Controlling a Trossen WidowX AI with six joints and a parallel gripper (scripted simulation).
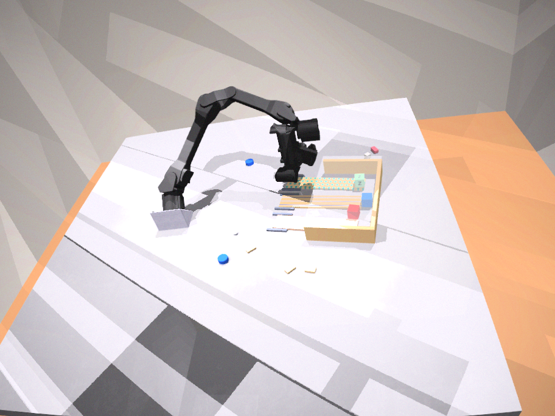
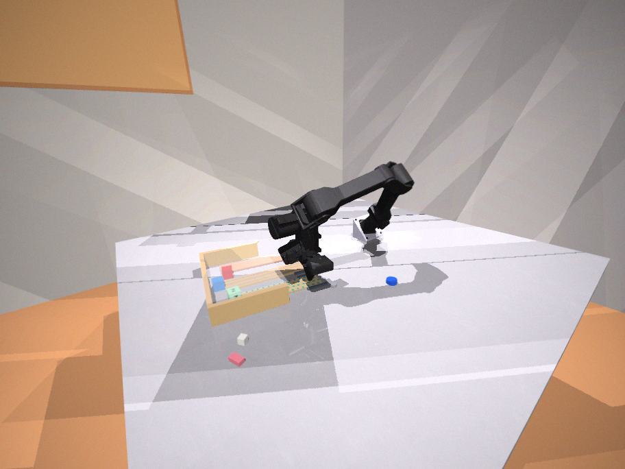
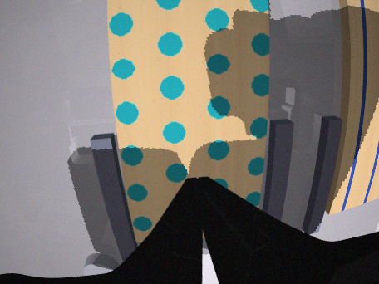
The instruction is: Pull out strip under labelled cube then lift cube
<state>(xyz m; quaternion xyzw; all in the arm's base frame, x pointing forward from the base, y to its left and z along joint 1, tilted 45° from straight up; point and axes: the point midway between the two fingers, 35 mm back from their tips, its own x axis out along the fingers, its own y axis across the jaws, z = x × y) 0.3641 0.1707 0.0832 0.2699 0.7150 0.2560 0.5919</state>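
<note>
Now: the teal dotted strip 100 mm ahead of my gripper tip and 10 mm to the right of it. Also, from my gripper tip: small white cube: 230 mm ahead, 130 mm to the left; then pink block: 260 mm ahead, 170 mm to the left.
</note>
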